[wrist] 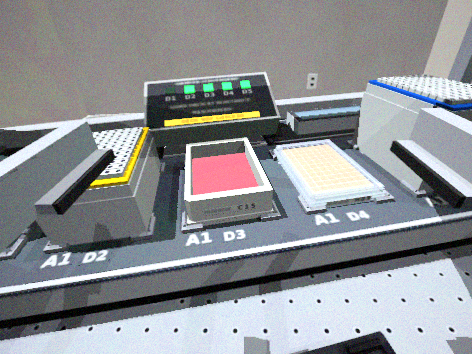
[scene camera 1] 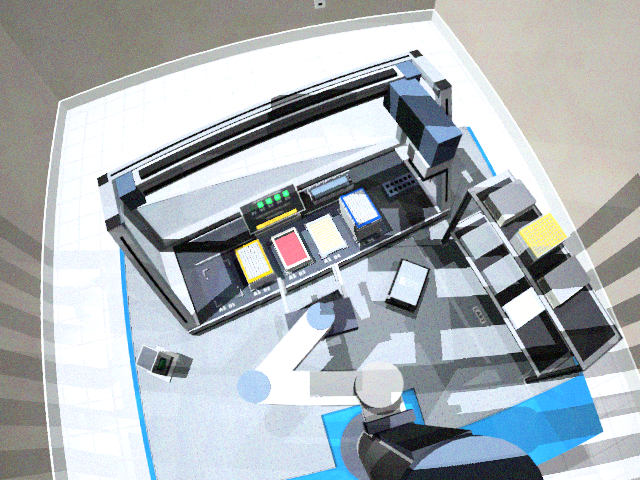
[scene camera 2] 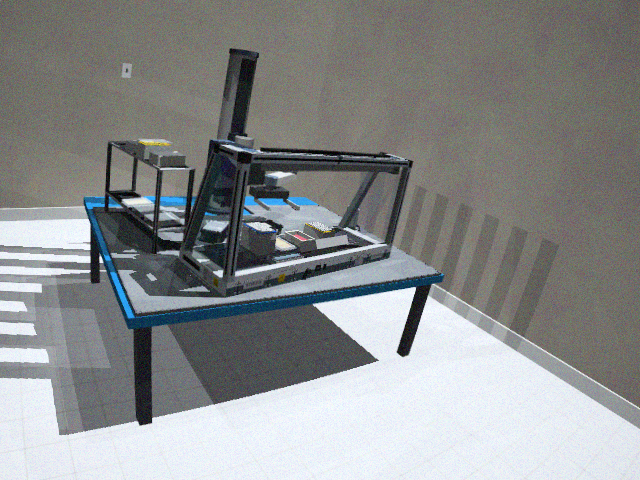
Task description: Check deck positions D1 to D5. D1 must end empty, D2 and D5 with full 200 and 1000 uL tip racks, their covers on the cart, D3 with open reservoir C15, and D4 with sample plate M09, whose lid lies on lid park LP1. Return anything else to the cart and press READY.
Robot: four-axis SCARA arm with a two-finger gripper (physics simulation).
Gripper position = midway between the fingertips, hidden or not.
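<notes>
My gripper [scene camera 1: 307,271] carries nothing. There's a blue-rimmed box [scene camera 1: 362,218] and a trough [scene camera 1: 338,185], and I can see a pipetting head [scene camera 1: 423,170] and a gantry frame [scene camera 1: 219,140] too. I also see the box [wrist: 390,106] and the trough [wrist: 301,122], and again the gantry frame [scene camera 2: 244,158].
</notes>
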